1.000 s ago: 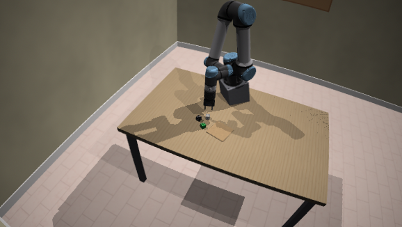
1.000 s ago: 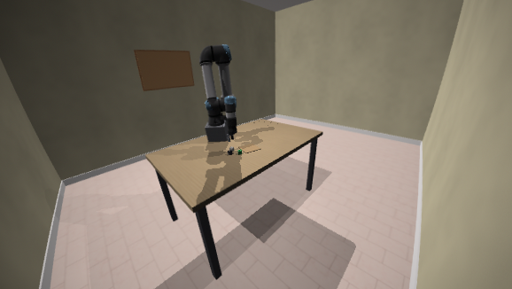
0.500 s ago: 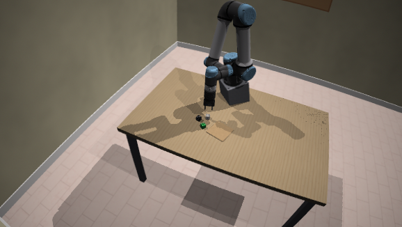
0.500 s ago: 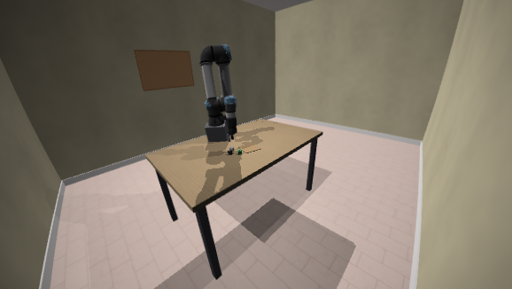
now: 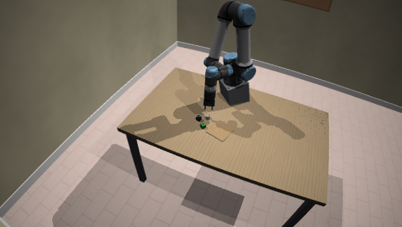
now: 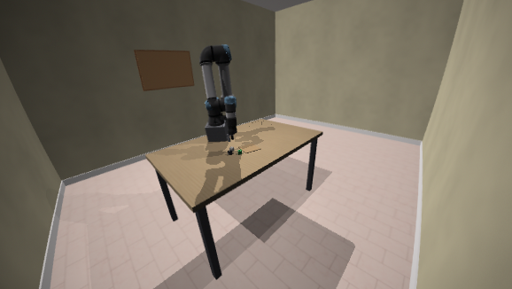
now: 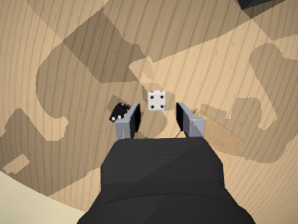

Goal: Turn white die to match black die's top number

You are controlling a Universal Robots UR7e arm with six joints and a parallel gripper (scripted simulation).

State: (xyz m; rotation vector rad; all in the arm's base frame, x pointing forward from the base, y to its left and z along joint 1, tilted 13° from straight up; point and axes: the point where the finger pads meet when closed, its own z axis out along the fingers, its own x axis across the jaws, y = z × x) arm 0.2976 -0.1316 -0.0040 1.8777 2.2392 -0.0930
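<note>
The white die is 90 mm below my hand. The rest, counted from my hand: tan mat: 100 mm ahead, 110 mm to the left, 110 mm below; green die: 100 mm ahead, 10 mm to the right, 90 mm below; black die: 30 mm ahead, 60 mm to the right, 90 mm below.
</note>
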